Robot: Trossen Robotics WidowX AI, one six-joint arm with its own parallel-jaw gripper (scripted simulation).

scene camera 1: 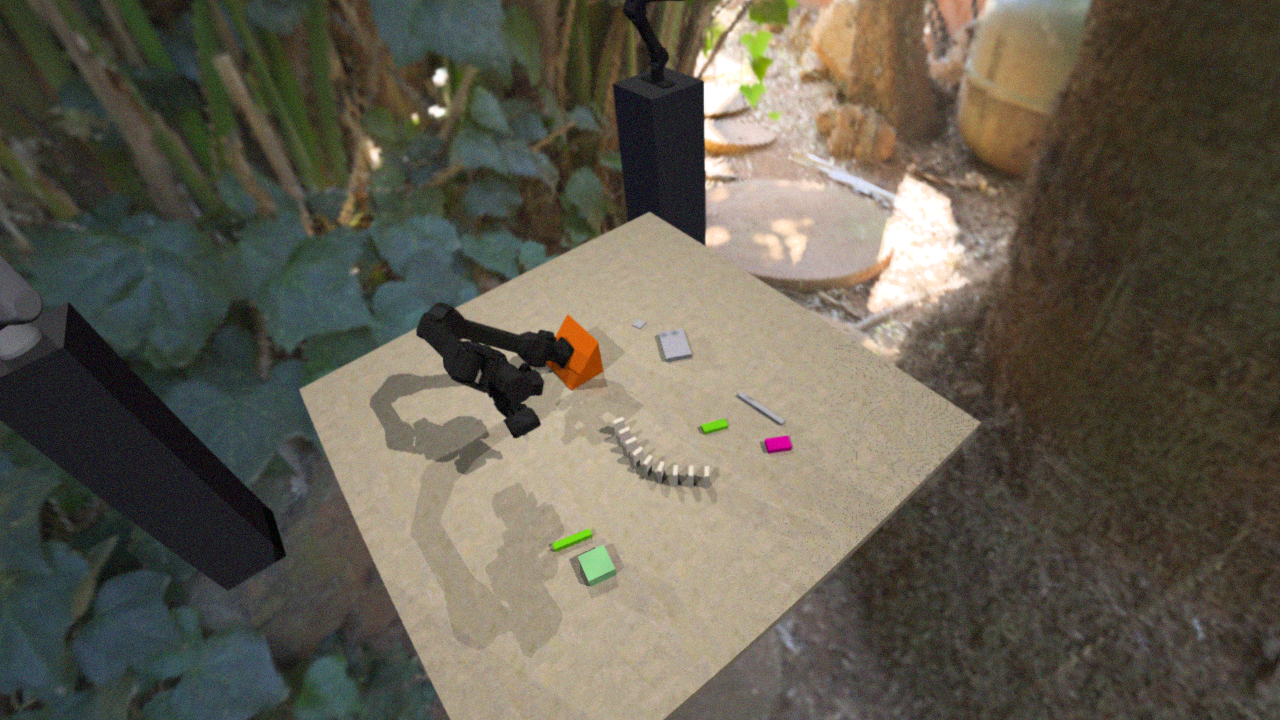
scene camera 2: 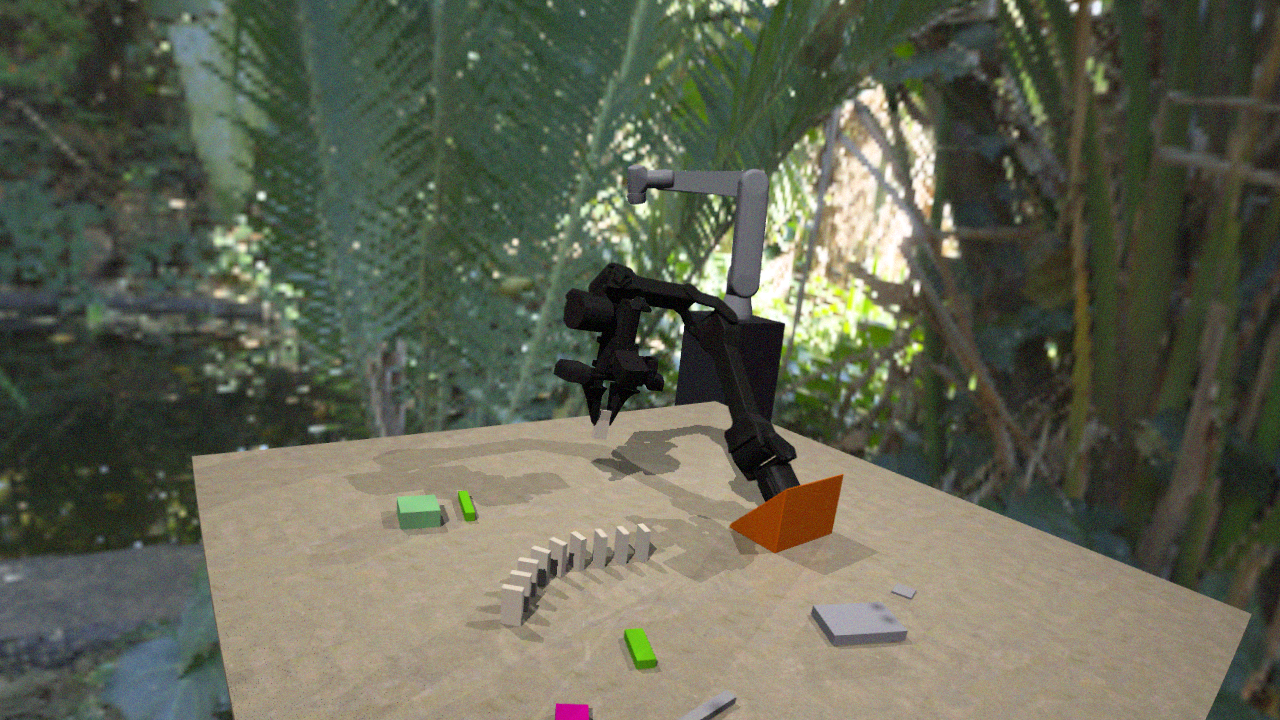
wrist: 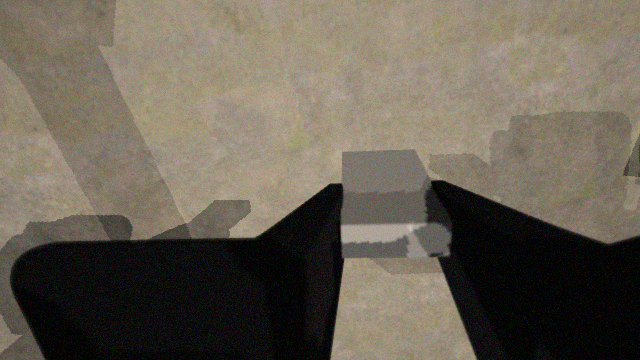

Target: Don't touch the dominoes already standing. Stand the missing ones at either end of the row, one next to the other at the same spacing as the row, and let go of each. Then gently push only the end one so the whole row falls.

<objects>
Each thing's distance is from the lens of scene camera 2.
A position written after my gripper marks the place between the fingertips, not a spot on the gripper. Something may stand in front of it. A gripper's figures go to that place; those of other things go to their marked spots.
my gripper (scene camera 2: 600, 424): 115 cm
grey plate (scene camera 2: 852, 623): 93 cm
</objects>
